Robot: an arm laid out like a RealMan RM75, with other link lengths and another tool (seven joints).
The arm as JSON. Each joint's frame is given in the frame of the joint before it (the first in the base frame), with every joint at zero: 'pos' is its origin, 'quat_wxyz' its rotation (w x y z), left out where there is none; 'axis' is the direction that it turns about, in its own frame. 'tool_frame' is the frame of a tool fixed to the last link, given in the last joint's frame.
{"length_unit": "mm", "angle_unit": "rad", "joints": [
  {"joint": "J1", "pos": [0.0, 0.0, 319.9], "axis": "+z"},
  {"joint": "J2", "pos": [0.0, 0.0, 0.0], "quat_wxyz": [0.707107, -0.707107, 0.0, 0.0], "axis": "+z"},
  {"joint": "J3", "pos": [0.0, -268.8, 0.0], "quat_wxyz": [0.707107, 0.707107, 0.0, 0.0], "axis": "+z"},
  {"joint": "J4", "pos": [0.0, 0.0, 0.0], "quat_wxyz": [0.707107, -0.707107, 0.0, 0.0], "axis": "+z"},
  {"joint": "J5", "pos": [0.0, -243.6, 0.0], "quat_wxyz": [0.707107, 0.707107, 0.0, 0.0], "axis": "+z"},
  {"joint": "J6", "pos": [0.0, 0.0, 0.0], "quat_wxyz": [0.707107, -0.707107, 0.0, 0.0], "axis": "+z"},
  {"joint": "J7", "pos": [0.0, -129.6, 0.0], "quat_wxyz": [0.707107, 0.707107, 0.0, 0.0], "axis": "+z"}
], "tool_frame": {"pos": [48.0, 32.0, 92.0], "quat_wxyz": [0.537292, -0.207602, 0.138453, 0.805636]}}
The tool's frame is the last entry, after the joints.
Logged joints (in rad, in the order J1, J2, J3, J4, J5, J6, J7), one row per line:
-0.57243, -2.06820, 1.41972, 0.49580, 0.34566, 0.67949, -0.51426
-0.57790, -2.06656, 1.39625, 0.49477, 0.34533, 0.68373, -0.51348
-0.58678, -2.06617, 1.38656, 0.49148, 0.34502, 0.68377, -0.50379
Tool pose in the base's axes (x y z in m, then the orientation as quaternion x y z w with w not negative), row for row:
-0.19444, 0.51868, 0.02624, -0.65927, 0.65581, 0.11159, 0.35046
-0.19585, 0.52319, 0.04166, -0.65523, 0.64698, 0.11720, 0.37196
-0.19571, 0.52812, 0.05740, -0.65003, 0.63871, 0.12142, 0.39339
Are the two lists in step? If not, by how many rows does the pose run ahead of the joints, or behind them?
The pose runs 2 rows behind the joints: the pose in row i belongs to the joints in row i - 2.
